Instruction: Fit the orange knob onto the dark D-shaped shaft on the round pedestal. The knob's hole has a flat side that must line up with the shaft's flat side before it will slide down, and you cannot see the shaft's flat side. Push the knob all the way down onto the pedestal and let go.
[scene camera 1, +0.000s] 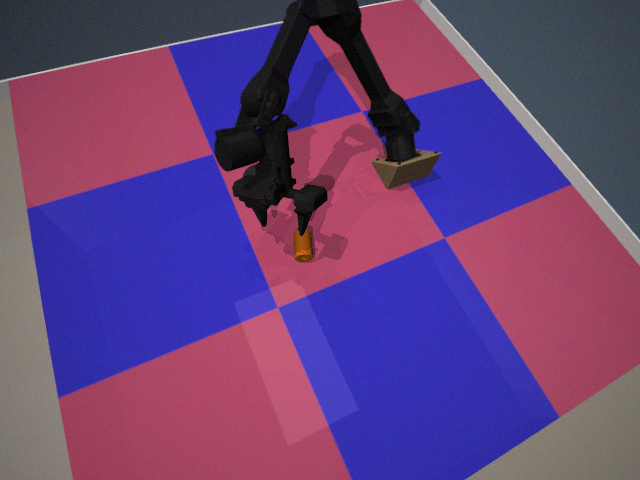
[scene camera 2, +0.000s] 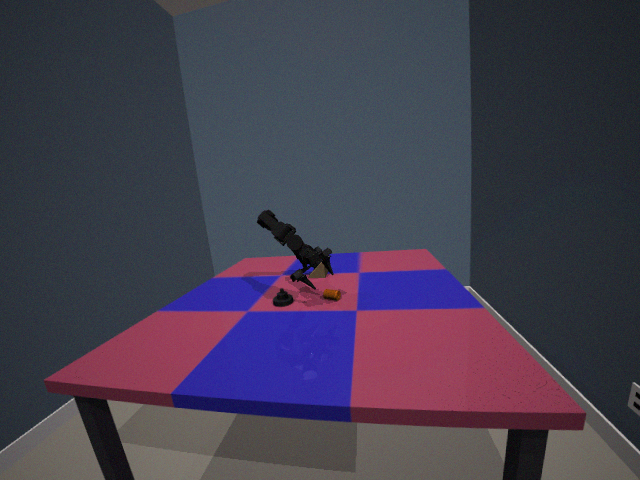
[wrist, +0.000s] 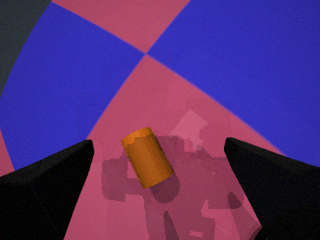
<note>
The gripper (scene camera 1: 282, 230) is open, holding nothing. Also in view: an orange knob (wrist: 148, 161).
The gripper also shows in scene camera 2 (scene camera 2: 324, 282) and in the wrist view (wrist: 161, 145).
</note>
